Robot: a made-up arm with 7 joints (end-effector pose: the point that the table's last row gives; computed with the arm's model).
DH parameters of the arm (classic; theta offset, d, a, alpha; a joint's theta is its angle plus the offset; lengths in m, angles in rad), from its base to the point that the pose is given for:
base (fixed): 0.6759 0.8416 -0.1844 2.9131
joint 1: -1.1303 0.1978 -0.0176 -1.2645
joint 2: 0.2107 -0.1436 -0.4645 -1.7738
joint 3: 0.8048 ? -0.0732 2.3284
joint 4: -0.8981 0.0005 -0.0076 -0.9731
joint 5: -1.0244 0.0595 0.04 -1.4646
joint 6: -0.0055 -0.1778 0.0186 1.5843
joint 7: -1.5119 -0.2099 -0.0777 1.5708
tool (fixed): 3.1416 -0.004 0 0
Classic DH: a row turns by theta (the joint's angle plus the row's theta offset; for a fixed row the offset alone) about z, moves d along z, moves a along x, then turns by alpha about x.
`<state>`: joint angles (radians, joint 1 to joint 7).
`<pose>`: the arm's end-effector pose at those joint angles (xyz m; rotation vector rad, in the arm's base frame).
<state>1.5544 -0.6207 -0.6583 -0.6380 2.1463 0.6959 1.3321</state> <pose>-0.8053 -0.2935 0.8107 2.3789 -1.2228 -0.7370</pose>
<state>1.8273 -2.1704 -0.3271 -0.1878 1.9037 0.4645 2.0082</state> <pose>-0.0878 -0.1860 1.3477 0.6828 -1.0771 -1.8964</pose>
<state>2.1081 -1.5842 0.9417 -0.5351 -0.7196 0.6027 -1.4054</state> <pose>-0.0885 -0.2813 1.1269 1.2961 -0.9837 -1.9877</pose>
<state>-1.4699 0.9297 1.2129 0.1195 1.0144 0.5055 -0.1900</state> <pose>0.1770 -0.2203 0.3042 -0.3062 -0.1061 -0.4073</pose>
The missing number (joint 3, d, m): 0.0455
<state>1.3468 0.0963 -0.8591 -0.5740 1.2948 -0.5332 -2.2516</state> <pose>-0.7543 -0.1471 0.2317 -0.6361 0.9349 0.7089</pose>
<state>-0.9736 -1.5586 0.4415 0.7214 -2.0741 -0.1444 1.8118</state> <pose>-0.1944 0.0569 1.3441 0.3850 -1.3496 -1.3837</pose>
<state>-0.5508 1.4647 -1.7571 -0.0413 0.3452 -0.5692 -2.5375</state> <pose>-0.5859 -0.3747 0.1139 -0.4313 1.3764 1.4983</pose>
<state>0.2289 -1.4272 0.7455 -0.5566 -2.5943 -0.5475 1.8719</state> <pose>-0.0983 -0.0318 1.3388 -0.0175 -0.7151 -0.6711</pose>
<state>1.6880 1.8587 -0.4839 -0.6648 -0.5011 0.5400 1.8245</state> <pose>-0.0786 0.0752 0.0416 -0.0969 -2.4914 1.0246</pose>
